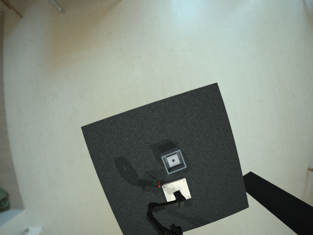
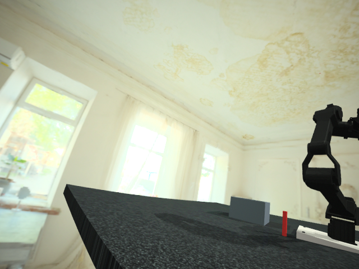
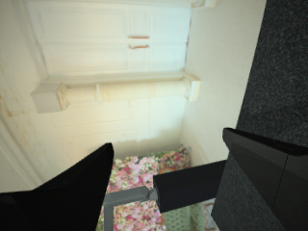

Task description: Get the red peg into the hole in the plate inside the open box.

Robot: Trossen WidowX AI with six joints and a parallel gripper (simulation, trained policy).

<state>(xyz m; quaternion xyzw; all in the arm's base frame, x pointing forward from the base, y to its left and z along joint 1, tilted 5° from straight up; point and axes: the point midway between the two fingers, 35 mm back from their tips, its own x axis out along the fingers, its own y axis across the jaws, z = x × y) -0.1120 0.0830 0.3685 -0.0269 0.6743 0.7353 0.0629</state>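
Right now the red peg is 350 mm ahead of my gripper tip, 320 mm below it and 10 mm to the left of it. Round my gripper tip: pale plate: 500 mm ahead, 320 mm below, 180 mm to the right; then grey box: 500 mm ahead, 330 mm below, 180 mm to the right.
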